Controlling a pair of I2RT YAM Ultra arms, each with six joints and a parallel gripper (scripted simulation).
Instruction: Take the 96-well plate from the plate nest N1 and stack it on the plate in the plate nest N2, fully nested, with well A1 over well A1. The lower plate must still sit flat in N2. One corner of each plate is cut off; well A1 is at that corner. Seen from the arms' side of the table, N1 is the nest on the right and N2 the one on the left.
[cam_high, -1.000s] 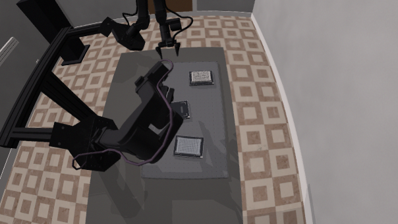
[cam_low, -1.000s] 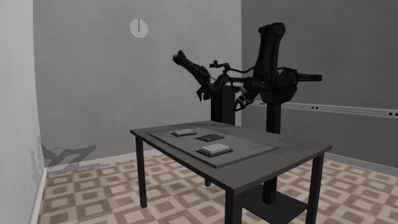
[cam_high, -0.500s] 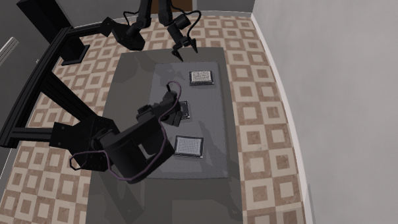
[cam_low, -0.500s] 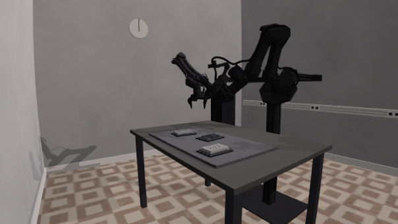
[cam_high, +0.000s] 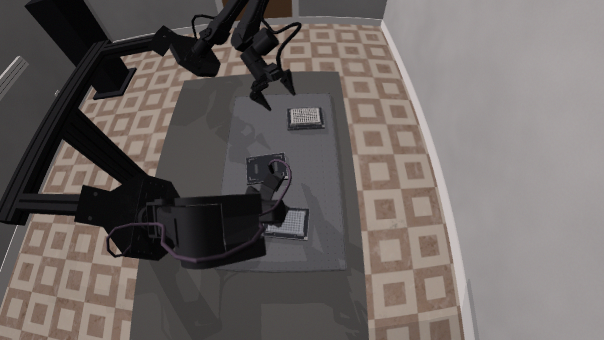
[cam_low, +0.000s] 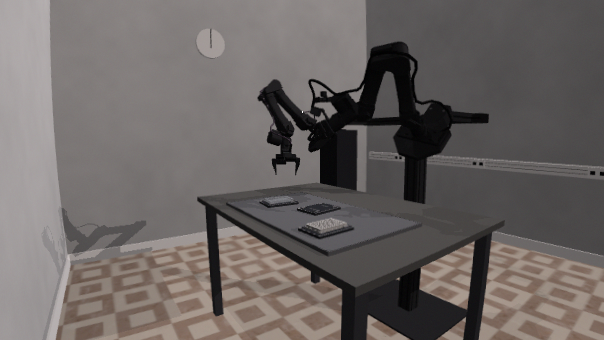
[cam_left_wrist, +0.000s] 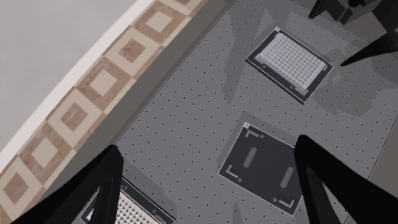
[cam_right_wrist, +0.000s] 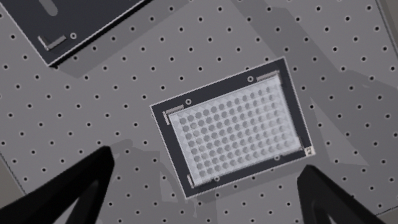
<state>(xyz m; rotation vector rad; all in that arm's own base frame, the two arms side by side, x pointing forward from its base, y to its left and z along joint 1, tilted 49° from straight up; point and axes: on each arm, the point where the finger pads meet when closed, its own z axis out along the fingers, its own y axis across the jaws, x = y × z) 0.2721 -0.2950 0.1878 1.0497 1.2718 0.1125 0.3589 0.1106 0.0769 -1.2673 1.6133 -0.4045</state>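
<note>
My right hand is 140 mm above the clear 96-well plate, 30 mm short of it and 20 mm to the left of it. Also, from my right hand: black plate nest 200 mm to the left, 150 mm below, 50 mm behind.
</note>
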